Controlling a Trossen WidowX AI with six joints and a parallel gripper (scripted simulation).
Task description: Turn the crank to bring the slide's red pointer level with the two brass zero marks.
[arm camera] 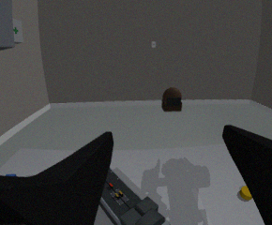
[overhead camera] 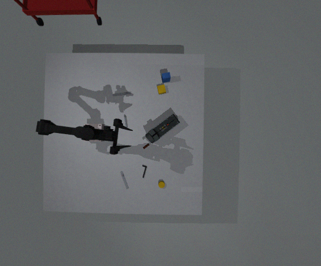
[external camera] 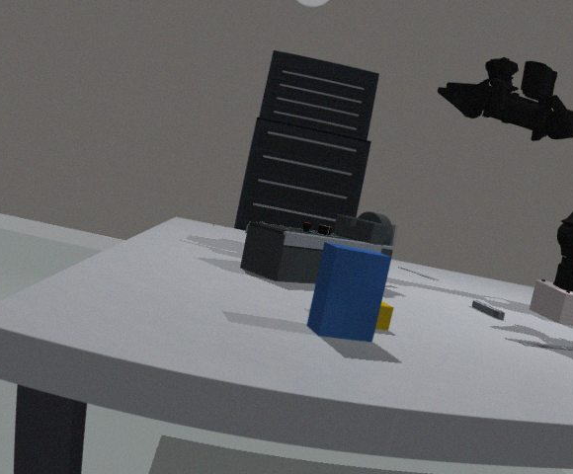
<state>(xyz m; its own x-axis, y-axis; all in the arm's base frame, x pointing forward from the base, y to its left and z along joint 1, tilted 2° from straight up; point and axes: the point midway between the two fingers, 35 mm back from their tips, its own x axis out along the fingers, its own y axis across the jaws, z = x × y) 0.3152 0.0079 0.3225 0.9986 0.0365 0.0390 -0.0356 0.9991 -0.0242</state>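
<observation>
Now: gripper tip 300 mm above the brown crank handle, 60 mm to the left of it and 60 mm short of it. Also, from my gripper tip: red pointer (300 mm below, 190 mm ahead, 120 mm to the left); then black hex key (380 mm below, 250 mm to the right, 60 mm ahead); then yellow block (390 mm to the left, 370 mm below, 110 mm ahead).
</observation>
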